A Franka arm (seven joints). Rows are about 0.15 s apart.
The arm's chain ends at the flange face. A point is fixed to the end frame.
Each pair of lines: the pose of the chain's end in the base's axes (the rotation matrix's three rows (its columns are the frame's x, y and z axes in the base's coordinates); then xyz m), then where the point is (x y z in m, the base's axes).
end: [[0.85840, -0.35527, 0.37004], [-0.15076, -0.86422, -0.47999], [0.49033, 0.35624, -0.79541]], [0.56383, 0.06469, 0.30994]
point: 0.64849 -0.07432 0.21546
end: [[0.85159, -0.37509, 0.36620], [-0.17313, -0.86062, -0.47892], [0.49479, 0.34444, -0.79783]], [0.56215, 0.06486, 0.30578]
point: 0.64470 -0.07482 0.21043
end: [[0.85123, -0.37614, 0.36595], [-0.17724, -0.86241, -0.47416], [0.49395, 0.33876, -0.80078]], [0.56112, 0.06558, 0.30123]
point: 0.64355 -0.07357 0.20500
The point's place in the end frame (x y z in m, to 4 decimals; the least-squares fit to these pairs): 0.0473 0.0564 0.1732
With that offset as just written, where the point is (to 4 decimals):
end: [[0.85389, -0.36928, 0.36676], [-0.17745, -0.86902, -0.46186], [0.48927, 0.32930, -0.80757]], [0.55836, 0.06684, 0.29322]
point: 0.6414 -0.0706 0.1951
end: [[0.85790, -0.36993, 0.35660], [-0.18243, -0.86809, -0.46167], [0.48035, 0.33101, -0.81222]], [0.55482, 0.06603, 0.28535]
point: 0.6363 -0.0715 0.1861
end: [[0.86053, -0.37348, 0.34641], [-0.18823, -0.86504, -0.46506], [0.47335, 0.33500, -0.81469]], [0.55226, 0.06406, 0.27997]
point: 0.6319 -0.0742 0.1801
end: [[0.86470, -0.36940, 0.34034], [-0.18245, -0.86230, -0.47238], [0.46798, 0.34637, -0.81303]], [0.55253, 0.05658, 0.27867]
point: 0.6315 -0.0825 0.1795
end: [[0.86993, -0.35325, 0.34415], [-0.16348, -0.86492, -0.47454], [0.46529, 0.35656, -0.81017]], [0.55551, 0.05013, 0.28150]
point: 0.6363 -0.0886 0.1833
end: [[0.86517, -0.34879, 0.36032], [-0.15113, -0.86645, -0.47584], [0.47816, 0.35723, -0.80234]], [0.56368, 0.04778, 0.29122]
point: 0.6473 -0.0907 0.1950
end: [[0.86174, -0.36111, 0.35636], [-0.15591, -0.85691, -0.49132], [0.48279, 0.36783, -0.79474]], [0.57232, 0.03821, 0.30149]
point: 0.6544 -0.1026 0.2074
